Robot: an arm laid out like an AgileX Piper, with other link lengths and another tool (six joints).
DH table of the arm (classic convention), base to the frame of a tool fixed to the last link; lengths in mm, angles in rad. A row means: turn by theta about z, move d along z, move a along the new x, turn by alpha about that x. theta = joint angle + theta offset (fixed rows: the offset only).
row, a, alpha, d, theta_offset
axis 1, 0.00, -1.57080, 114.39, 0.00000
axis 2, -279.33, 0.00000, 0.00, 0.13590
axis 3, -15.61, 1.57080, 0.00, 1.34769
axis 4, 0.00, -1.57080, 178.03, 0.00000
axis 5, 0.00, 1.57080, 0.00, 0.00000
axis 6, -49.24, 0.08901, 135.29, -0.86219
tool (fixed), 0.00, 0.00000, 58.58, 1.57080
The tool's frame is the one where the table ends.
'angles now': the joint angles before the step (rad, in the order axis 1, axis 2, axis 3, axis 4, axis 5, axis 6). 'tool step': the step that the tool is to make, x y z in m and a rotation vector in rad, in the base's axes. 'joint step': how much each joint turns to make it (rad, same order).
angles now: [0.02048, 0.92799, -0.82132, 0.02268, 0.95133, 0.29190]
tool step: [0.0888, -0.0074, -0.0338, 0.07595, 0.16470, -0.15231]
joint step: [0.00009, 0.42325, -0.15686, -0.00716, -0.10553, 0.17437]
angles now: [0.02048, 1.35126, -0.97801, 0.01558, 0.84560, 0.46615]
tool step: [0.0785, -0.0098, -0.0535, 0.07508, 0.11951, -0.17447]
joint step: [-0.01413, 0.37663, -0.20342, 0.01707, -0.05732, 0.16460]
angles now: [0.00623, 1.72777, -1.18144, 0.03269, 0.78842, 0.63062]
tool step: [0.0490, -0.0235, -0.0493, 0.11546, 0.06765, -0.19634]
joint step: [-0.07604, 0.25792, -0.17219, 0.10684, -0.01865, 0.07065]
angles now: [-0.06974, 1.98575, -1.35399, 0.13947, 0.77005, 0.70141]
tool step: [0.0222, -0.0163, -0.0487, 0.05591, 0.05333, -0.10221]
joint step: [-0.04232, 0.17850, -0.08604, 0.05912, -0.03736, 0.02252]
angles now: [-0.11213, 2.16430, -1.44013, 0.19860, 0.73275, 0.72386]
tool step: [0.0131, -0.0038, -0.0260, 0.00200, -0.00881, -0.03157]
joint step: [-0.00004, 0.08830, -0.02406, 0.01278, -0.07590, 0.01187]
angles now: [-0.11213, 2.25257, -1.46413, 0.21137, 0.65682, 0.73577]
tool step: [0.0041, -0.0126, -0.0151, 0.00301, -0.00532, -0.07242]
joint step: [-0.01716, 0.04448, -0.00027, 0.00104, -0.05623, 0.04730]
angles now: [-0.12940, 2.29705, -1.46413, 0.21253, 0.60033, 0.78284]
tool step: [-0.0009, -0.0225, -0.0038, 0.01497, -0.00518, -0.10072]
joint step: [-0.04459, 0.01189, 0.00032, 0.01027, -0.02127, 0.04746]
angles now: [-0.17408, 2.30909, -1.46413, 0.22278, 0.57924, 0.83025]
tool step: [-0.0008, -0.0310, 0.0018, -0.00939, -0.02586, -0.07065]
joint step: [-0.06507, 0.00203, 0.00038, 0.00103, -0.03039, -0.00001]
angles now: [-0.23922, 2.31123, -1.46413, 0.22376, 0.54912, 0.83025]
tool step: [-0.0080, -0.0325, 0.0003, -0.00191, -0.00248, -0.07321]
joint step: [-0.07348, -0.00016, 0.00024, -0.00091, -0.00304, -0.00014]
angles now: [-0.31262, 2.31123, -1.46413, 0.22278, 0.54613, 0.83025]
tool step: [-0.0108, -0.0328, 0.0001, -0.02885, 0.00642, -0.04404]
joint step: [-0.07076, 0.00013, -0.00006, -0.03969, -0.00396, 0.00005]
